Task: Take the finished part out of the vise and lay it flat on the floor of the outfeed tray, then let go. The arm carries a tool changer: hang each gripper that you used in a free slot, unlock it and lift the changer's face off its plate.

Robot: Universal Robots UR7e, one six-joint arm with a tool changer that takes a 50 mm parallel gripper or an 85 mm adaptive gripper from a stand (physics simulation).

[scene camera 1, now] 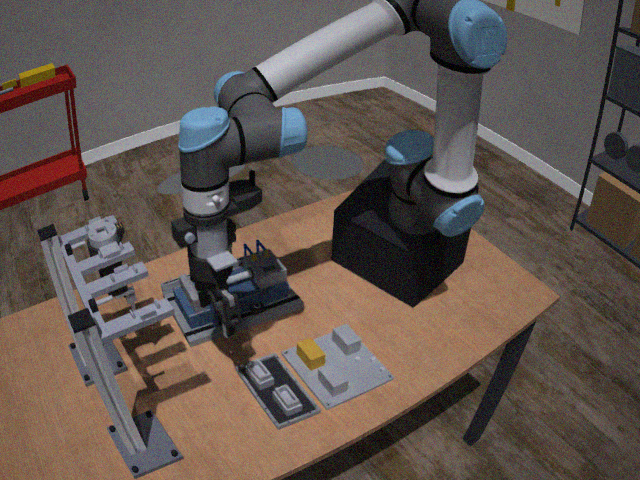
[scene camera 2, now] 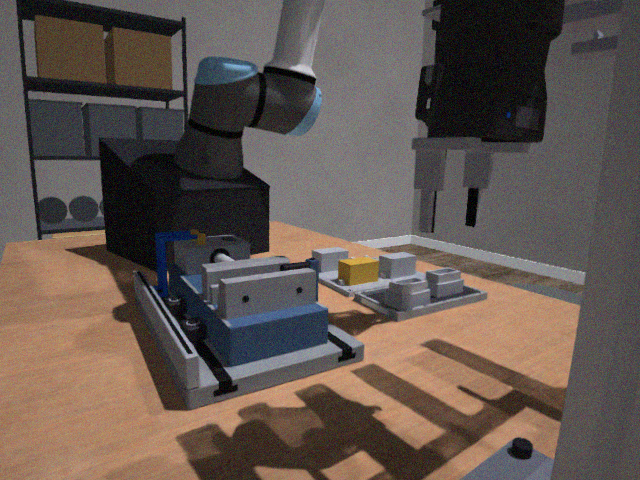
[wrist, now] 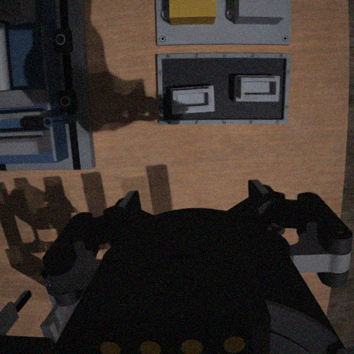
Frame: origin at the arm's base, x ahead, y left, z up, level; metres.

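Where they show: arm's base at its link origin: (scene camera 1: 419,209) (scene camera 2: 208,165).
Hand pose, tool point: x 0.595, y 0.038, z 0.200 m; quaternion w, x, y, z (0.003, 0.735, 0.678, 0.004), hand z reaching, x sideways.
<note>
Each offset is from my tool point to the top centre of the thing.
Two grey finished parts, stepped blocks with a rectangular pocket, lie flat on the dark floor of the outfeed tray (scene camera 1: 279,425) (scene camera 2: 399,314) (wrist: 225,121): one @(dx -0.073, dy +0.014, dz -0.352 m) (scene camera 1: 260,374) (scene camera 2: 408,293) (wrist: 192,99) at the end nearer the vise, the other @(dx -0.073, dy +0.106, dz -0.352 m) (scene camera 1: 287,399) (scene camera 2: 444,283) (wrist: 257,88) at the far end. No part shows between the jaws of the blue vise @(dx -0.164, dy -0.225, dz -0.294 m) (scene camera 1: 196,312) (scene camera 2: 279,333) (wrist: 59,145). My adaptive gripper (scene camera 1: 217,312) (wrist: 194,192) is on the arm, open and empty, high above the table on the stand's side of the tray. It is mostly hidden in scene camera 2.
The tool stand (scene camera 1: 111,392) (scene camera 2: 594,330) is at the left, its slot arms sticking out toward the vise. The parallel gripper (scene camera 2: 448,206) hangs there. A grey plate @(dx -0.227, dy +0.087, dz -0.385 m) (scene camera 1: 356,373) (wrist: 225,37) with a yellow block @(dx -0.195, dy +0.036, dz -0.349 m) (scene camera 1: 311,353) (scene camera 2: 357,271) (wrist: 192,11) and grey blocks lies beside the tray.
</note>
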